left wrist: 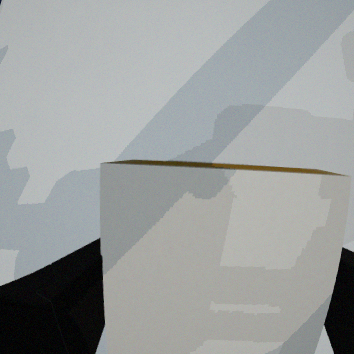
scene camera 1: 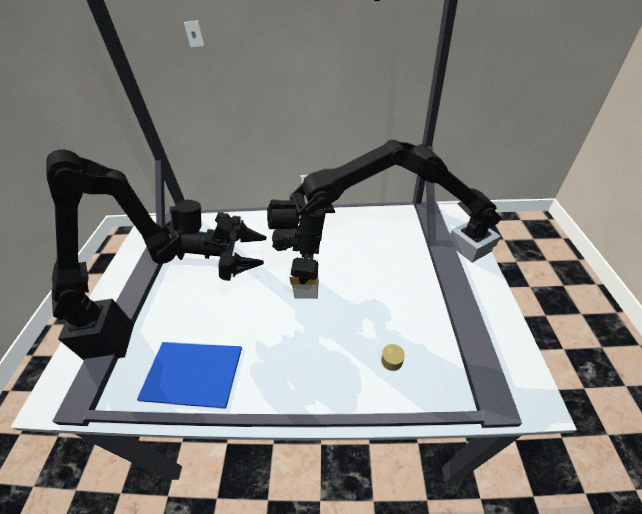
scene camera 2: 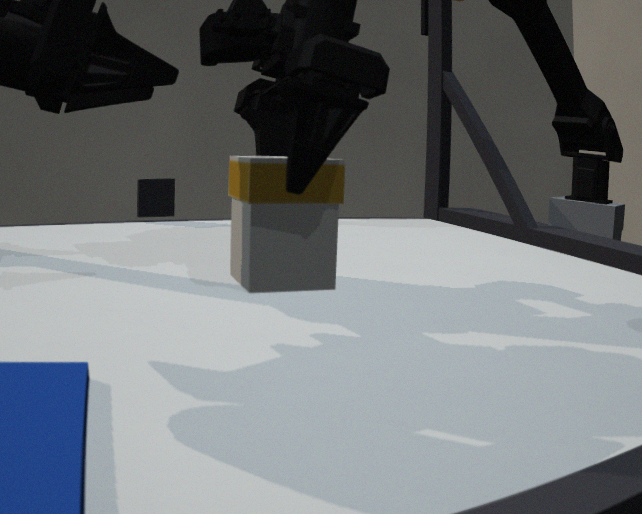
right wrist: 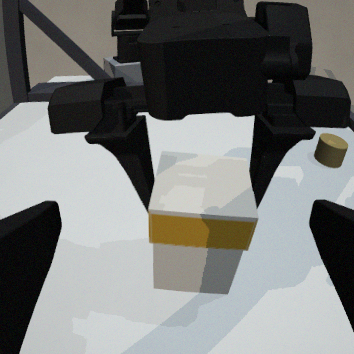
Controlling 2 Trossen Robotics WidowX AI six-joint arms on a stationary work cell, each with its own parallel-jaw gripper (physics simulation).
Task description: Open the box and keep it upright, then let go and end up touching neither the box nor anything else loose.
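Frame: origin at the left arm's base, x ahead, y left, z up, level; centimetres.
Seen in the pictures: left gripper, fingertip midpoint: (left wrist: 216, 247) (scene camera 2: 278, 195) (right wrist: 201, 213); right gripper, fingertip midpoint: (scene camera 1: 265, 249) (scene camera 2: 163, 86) (right wrist: 188, 214); left arm's base, origin of the base link: (scene camera 1: 475, 232) (scene camera 2: 589, 201) (right wrist: 129, 58); right arm's base, origin of the base link: (scene camera 1: 86, 317).
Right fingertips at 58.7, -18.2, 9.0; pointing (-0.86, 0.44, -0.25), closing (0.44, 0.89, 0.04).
Note:
Offsets run from my right fingertips to a thing's top centre, as dx, dy, dz. "spot": to the spot under its first point. Level surfaces: height alone.
The box {-7.4, +5.9, -5.5} (scene camera 1: 305, 292) (scene camera 2: 292, 251) (right wrist: 177, 267) is upright near the table's middle, with a grey body. Its yellow-sided, grey-topped lid {-7.4, +5.9, -5.3} (scene camera 1: 294, 280) (scene camera 2: 324, 182) (left wrist: 215, 225) (right wrist: 177, 230) sits on the body. Whether the box rests on the table or hangs just above it, I cannot tell. My left gripper (scene camera 1: 304, 278) (right wrist: 201, 213) points down and is shut on the lid's two opposite sides; one finger is hidden behind the lid in the second scene view. My right gripper (scene camera 1: 263, 249) (scene camera 2: 165, 82) is open and empty, raised beside the box and level, its fingers pointing at it.
A blue flat square {spot: +27.5, +14.7, -14.0} (scene camera 1: 192, 374) (scene camera 2: 40, 428) lies at the table's front left. A small tan cylinder {-14.3, +35.4, -11.3} (scene camera 1: 392, 356) (right wrist: 331, 150) stands front right. Dark frame bars (scene camera 1: 284, 418) edge the table {dz -14.7} (scene camera 1: 203, 315), and posts (scene camera 1: 439, 69) rise at the back.

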